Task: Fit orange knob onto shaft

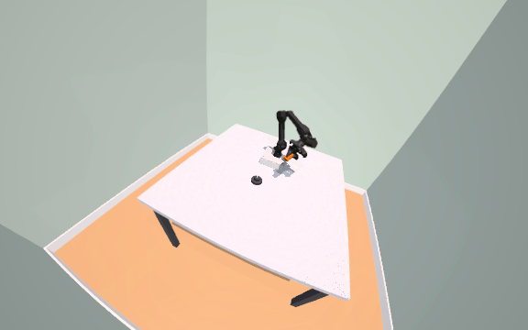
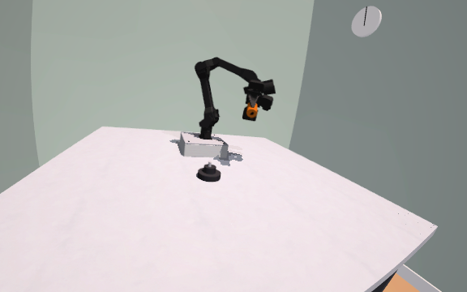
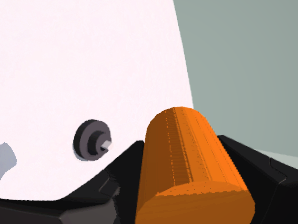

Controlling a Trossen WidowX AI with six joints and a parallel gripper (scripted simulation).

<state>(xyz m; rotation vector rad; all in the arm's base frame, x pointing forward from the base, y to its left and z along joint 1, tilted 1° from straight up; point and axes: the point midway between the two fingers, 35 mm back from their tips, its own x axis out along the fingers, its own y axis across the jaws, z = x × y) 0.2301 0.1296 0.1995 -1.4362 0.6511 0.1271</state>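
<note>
Now: the orange knob 30 mm behind my gripper tip, 10 mm to the left of it and 20 mm above it. From my gripper tip the other things lie so: dark round pedestal (70 mm ahead, 150 mm to the right, 220 mm below).
</note>
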